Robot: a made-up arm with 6 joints.
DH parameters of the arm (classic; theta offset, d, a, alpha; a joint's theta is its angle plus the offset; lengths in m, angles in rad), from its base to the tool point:
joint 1: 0 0.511 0.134 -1.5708
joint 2: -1.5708 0 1.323 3.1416
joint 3: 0 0 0.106 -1.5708
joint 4: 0 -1.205 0 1.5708
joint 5: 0 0 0 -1.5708
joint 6: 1.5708 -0.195 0 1.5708
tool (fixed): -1.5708 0 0 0
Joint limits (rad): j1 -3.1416..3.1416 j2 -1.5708..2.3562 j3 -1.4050..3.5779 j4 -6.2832..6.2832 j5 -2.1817..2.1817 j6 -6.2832..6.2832
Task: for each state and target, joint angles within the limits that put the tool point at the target. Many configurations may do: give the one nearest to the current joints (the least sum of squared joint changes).
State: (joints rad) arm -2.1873 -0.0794 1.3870 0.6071 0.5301 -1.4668
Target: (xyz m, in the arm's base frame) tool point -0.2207 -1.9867 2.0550
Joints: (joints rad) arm -1.7120 0.4019 0.5071 0.6692 0.5294 -1.4668
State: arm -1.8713 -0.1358 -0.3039 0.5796 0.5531 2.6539
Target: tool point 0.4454 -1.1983 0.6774
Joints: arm -1.2609 0.2464 -0.8250 0.6373 0.5308 2.6539
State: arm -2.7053 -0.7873 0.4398 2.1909 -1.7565 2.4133
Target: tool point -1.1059 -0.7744 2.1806
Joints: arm -2.4130 0.0422 0.1539 2.1828 -1.6864 2.4133
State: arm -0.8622 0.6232 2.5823 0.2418 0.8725 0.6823
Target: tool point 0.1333 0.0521 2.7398
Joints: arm -0.5338 0.5453 2.5251 0.7179 1.0726 0.6823
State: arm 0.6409 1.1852 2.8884 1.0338 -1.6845 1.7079
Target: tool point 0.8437 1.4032 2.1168
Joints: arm 1.1274 1.2354 2.6030 0.9656 -1.6170 1.7079
